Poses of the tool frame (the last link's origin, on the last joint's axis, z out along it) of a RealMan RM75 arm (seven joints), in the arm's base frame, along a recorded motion.
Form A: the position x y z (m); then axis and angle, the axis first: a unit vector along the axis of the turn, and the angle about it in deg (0 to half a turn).
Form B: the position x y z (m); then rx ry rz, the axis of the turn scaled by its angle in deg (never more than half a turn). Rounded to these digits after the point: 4 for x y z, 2 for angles.
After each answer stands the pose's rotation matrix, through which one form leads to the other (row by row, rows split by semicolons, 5 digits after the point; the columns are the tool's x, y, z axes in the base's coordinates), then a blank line. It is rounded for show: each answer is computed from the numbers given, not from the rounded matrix.
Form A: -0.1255, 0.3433, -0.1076, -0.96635, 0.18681, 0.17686, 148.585
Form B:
-0.1255, 0.3433, -0.1076, -143.58, 27.76, 26.28
0.87735 -0.42677 -0.21939; -0.24240 -0.78873 0.56493; -0.41413 -0.44246 -0.79544

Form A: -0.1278, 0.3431, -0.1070, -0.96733, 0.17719, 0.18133, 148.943
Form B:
-0.1278, 0.3431, -0.1070, -144.08, 26.39, 27.01
0.88066 -0.41178 -0.23426; -0.22469 -0.79836 0.55869; -0.41708 -0.43938 -0.79561

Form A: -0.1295, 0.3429, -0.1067, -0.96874, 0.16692, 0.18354, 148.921
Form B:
-0.1295, 0.3429, -0.1067, -144.27, 24.86, 27.33
0.88574 -0.39494 -0.24391; -0.20544 -0.80473 0.55696; -0.41625 -0.44321 -0.79392

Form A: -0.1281, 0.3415, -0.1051, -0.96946, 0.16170, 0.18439, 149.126
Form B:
-0.1281, 0.3415, -0.1051, -144.57, 24.11, 27.50
0.88823 -0.38593 -0.24921; -0.19669 -0.80971 0.55289; -0.41516 -0.44207 -0.79512

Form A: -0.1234, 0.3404, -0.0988, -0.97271, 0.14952, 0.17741, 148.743
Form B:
-0.1234, 0.3404, -0.0988, -144.68, 22.24, 26.39
0.90015 -0.36182 -0.24251; -0.17772 -0.81338 0.55392; -0.39767 -0.45552 -0.79647

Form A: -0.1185, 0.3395, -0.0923, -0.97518, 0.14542, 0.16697, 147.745
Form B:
-0.1185, 0.3395, -0.0923, -144.08, 21.49, 24.67
0.90951 -0.35085 -0.22292; -0.17263 -0.80665 0.56526; -0.37813 -0.47563 -0.79423

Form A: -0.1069, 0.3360, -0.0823, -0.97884, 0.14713, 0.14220, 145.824
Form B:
-0.1069, 0.3360, -0.0823, -142.74, 21.46, 20.74
0.92349 -0.34304 -0.17170; -0.18329 -0.78776 0.58808; -0.33700 -0.51162 -0.79037

